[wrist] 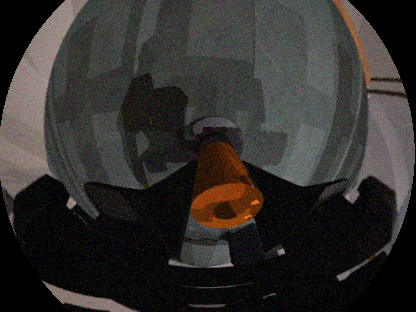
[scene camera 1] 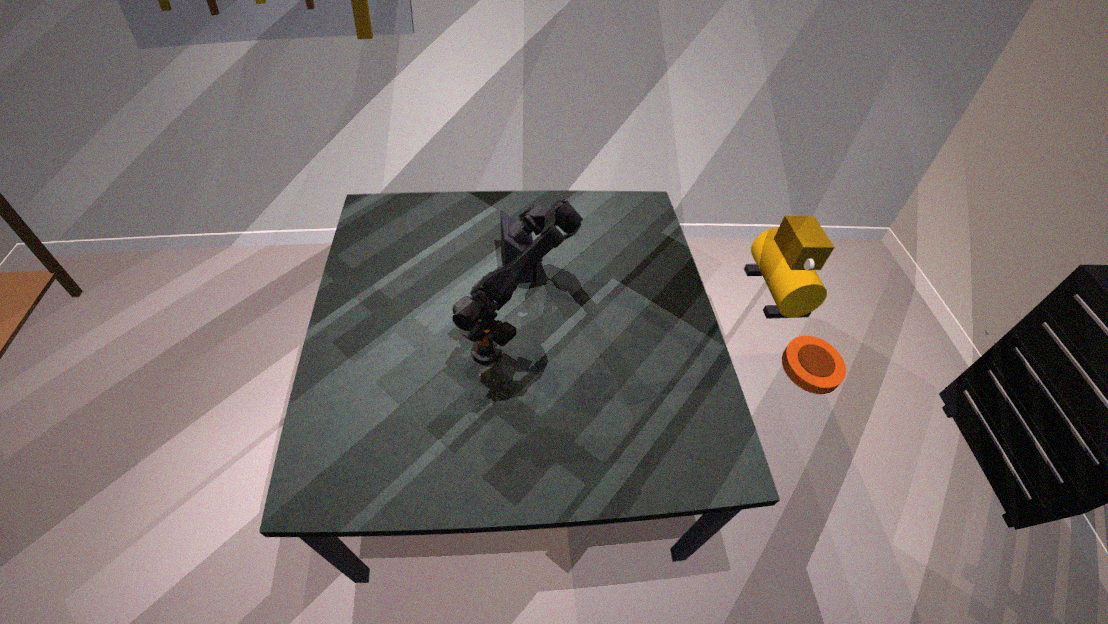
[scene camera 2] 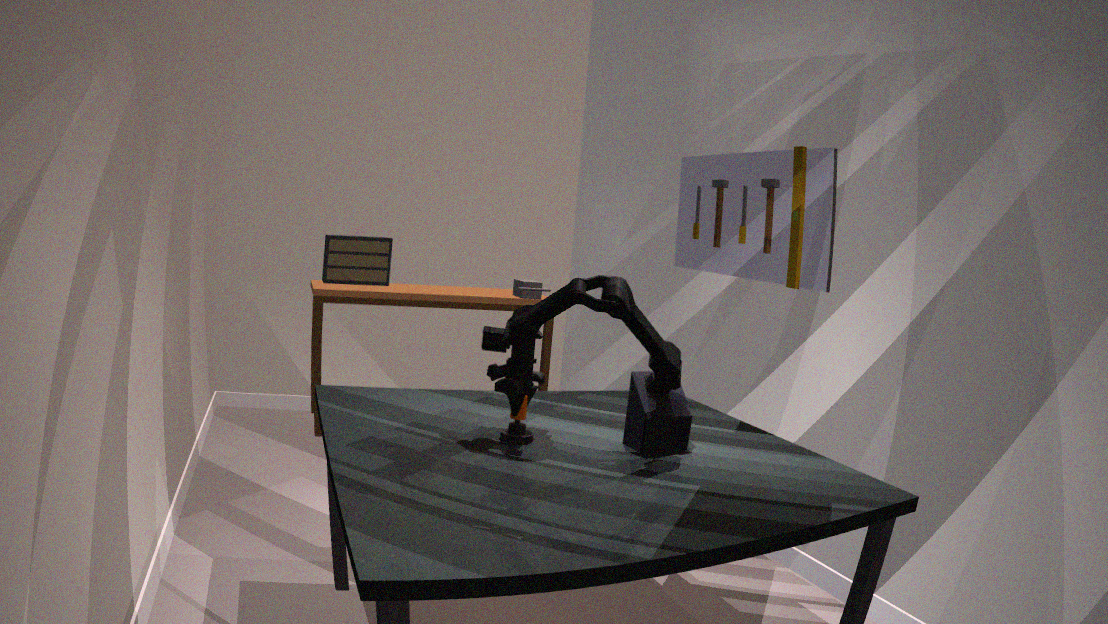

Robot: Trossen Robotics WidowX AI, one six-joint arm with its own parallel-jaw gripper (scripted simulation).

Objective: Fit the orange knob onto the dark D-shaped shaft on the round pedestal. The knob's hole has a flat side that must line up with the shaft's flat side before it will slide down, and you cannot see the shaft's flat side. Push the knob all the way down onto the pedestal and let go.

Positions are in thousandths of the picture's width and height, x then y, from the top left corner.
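You can see the gripper (scene camera 1: 438, 542) in that camera, and scene camera 2 shows the gripper (scene camera 2: 468, 664) too. The wrist view shows the gripper (wrist: 525, 527) as well, along with an orange knob (wrist: 540, 627).
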